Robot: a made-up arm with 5 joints. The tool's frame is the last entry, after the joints. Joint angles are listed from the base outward. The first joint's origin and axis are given. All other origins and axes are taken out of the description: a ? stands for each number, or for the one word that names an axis. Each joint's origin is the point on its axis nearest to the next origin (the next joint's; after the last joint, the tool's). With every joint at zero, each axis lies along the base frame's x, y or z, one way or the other. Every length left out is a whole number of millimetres.
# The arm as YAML. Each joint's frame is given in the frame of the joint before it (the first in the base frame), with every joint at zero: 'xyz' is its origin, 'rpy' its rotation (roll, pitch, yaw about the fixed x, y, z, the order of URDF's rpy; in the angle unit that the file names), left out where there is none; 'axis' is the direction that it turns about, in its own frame. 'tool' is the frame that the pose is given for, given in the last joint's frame.
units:
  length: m
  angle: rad
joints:
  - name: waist
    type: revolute
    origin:
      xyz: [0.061, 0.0, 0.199]
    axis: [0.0, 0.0, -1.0]
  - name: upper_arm
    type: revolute
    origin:
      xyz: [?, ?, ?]
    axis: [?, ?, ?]
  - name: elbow
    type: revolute
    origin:
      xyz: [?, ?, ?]
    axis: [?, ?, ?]
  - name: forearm
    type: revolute
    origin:
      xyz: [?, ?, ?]
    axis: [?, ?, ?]
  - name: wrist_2
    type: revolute
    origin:
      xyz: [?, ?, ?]
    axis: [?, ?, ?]
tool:
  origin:
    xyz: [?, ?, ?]
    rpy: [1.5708, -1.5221, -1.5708]
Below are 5 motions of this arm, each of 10 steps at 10 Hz.
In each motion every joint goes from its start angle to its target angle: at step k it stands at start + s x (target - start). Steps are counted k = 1, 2, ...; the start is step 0. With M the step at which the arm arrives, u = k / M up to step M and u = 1 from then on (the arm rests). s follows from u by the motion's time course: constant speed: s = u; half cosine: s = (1 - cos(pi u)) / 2; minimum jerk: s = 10 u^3 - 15 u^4 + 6 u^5.
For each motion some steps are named. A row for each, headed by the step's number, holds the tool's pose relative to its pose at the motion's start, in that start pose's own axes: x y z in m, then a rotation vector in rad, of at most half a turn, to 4 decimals.
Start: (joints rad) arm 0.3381 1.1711 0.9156 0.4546 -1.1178
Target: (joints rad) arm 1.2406 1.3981 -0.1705 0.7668 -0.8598
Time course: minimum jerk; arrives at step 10
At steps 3, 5, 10:
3: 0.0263 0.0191 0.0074 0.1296 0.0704 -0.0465
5: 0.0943 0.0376 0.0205 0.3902 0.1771 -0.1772
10: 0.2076 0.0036 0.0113 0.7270 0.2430 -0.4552

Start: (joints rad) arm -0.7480 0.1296 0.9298 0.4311 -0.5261
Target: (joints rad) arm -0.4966 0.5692 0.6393 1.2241 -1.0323
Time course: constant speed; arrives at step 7
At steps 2, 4, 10:
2: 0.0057 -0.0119 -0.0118 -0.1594 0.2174 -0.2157
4: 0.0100 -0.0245 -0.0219 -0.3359 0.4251 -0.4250
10: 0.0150 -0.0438 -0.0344 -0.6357 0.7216 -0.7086

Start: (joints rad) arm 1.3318 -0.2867 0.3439 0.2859 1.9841
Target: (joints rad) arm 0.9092 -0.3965 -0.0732 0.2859 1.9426
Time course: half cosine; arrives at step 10
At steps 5, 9, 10:
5: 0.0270 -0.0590 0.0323 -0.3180 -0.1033 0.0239
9: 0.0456 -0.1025 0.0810 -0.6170 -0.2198 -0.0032
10: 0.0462 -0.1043 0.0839 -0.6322 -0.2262 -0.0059

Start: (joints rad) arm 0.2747 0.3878 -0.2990 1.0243 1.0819
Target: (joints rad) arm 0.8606 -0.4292 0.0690 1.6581 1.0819
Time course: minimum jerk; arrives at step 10
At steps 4, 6, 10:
4: -0.0558 -0.0048 0.0597 0.0107 0.0963 -0.1692
6: -0.1088 0.0200 0.1232 0.0281 0.1959 -0.3694
10: -0.1386 0.0616 0.1681 0.0468 0.2719 -0.5480

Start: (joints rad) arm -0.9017 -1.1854 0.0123 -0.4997 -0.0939
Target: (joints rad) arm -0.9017 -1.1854 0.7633 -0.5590 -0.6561
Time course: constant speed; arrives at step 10
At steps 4, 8, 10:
4: -0.0522 -0.0075 0.0290 -0.0699 0.2683 -0.2234
8: -0.0936 -0.0134 0.0719 -0.2005 0.5207 -0.4381
10: -0.1092 -0.0157 0.0975 -0.2880 0.6386 -0.5394

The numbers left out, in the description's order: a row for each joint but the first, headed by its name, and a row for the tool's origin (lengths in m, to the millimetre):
upper_arm: xyz 0.033 -0.005 0.0, axis 0.0 1.0 0.0
elbow: xyz 0.042 0.0 0.169, axis 0.0 1.0 0.0
forearm: xyz 0.157 0.0 0.006, axis 0.0 1.0 0.0
wrist_2: xyz 0.052 0.0 0.0, axis -1.0 0.0 0.0
tool: xyz 0.0 0.0 0.0

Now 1 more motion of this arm.
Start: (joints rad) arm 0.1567 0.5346 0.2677 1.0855 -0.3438
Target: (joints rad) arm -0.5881 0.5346 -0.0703 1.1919 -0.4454
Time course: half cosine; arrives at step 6
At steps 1, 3, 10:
1: -0.0028 0.0126 0.0032 -0.0080 -0.0202 0.0407
3: -0.0391 0.0925 0.0198 -0.0407 -0.1431 0.3095
10: -0.1176 0.1683 0.0290 -0.0398 -0.2619 0.6303

